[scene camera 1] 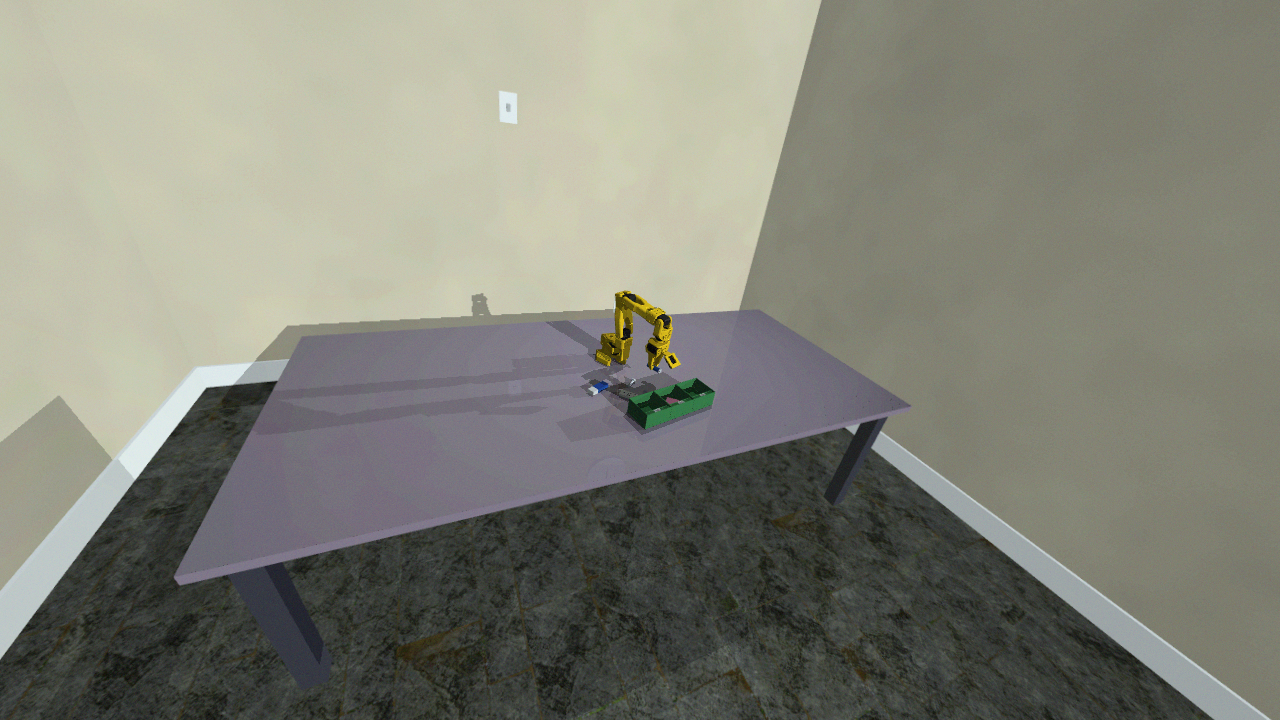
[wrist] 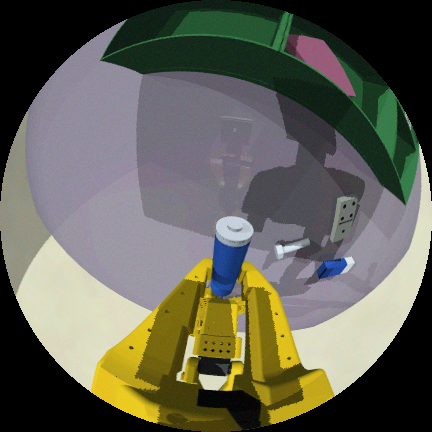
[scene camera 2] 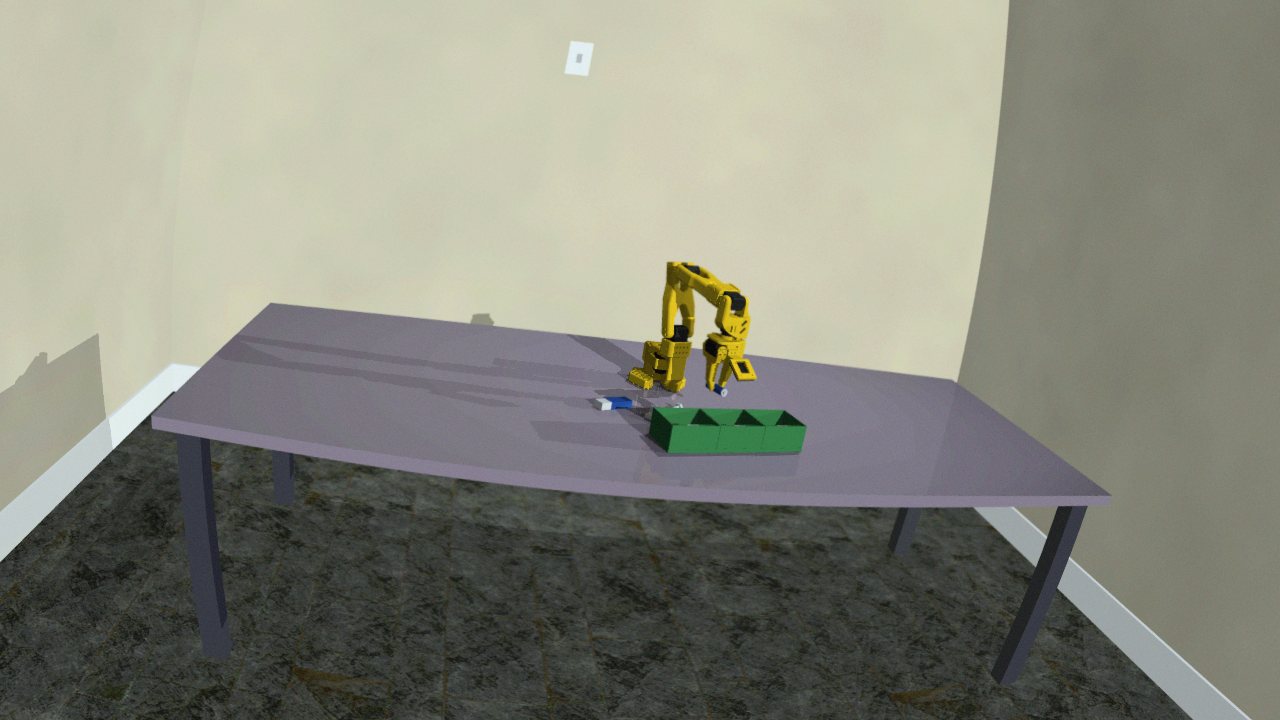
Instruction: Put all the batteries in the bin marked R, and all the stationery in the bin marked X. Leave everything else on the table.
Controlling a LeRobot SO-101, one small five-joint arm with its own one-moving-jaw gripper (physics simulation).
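Places are measured from the arm's base along level axes (x ahead, y left, z up), in centimetres.
Pixels of known places: hand, its tool point: (scene camera 1: 654, 366) (wrist: 212, 266) (scene camera 2: 718, 387); arm's base, origin of its link: (scene camera 1: 613, 361) (wrist: 222, 296) (scene camera 2: 657, 386).
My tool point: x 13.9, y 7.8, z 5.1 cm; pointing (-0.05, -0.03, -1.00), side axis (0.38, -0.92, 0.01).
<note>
Ahead of a thing's pixels: the offset from my tool point to its top centre. "spot": to the spot under its first point. Level surfaces: height alone.
My gripper (scene camera 1: 656, 368) (scene camera 2: 717, 389) (wrist: 226, 272) is shut on a blue battery with a pale end {dy -0.5, dx +0.6, dz +0.7 cm} (wrist: 231, 252) (scene camera 2: 721, 391). It holds the battery upright above the table, on the arm's side of the green bin row {spot: dy -3.7, dx +19.4, dz -3.6 cm} (scene camera 1: 671, 415) (scene camera 2: 737, 438) (wrist: 215, 52). The jaws press on the battery's two sides. The row has three compartments. A pink thing (wrist: 325, 62) lies in the middle one. No R or X marking is readable. A blue and white eraser-like block {dy -18.5, dx +1.0, dz -3.9 cm} (scene camera 1: 597, 387) (scene camera 2: 614, 403) (wrist: 336, 268) lies on the table to the left in the scene views.
A silver bolt {dy -7.6, dx +0.5, dz -3.8 cm} (wrist: 292, 247) (scene camera 1: 631, 382) and a white domino {dy -10.9, dx +5.9, dz -4.4 cm} (wrist: 343, 219) lie on the purple table {dz -5.1 cm} (scene camera 1: 402, 465) (scene camera 2: 447, 447) between the blue and white block and the bin row. The bin walls stand up close in front of the gripper. The arm's base stands behind these things.
</note>
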